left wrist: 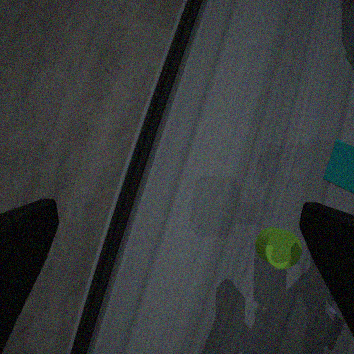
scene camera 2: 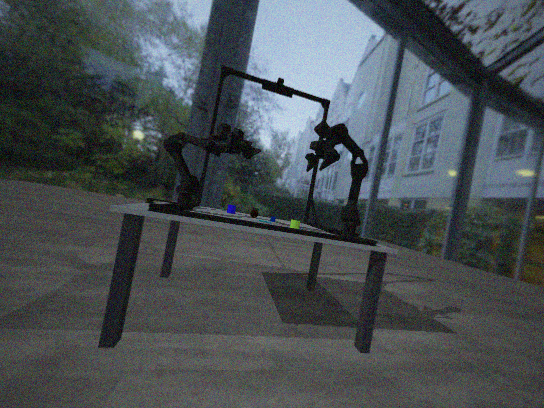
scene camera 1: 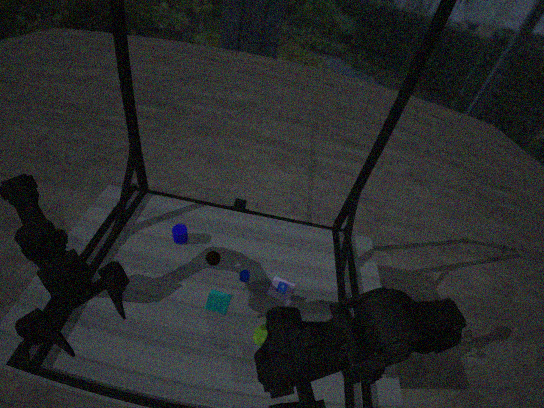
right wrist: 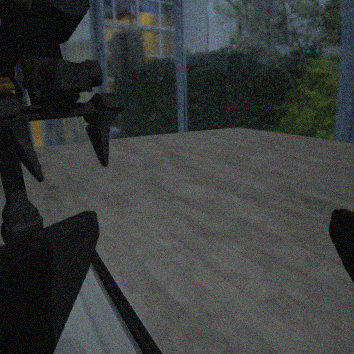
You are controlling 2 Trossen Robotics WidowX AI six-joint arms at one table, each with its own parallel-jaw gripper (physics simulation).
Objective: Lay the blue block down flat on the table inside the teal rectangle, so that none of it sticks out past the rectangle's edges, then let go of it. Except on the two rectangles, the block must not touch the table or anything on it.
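The small blue block sits on the pale pinkish rectangle, right of the middle of the table in scene camera 1. The teal rectangle lies bare to its left and nearer the front; the left wrist view cuts it off at the right edge. My left gripper is open and empty, high above the table; in scene camera 1 its fingers are hard to make out. My right gripper is open and empty, raised at the left, far from the block.
A lime cylinder stands near the left gripper. A small blue round object stands between the rectangles. A dark brown round object and a larger blue cylinder stand farther left. A black frame surrounds the table.
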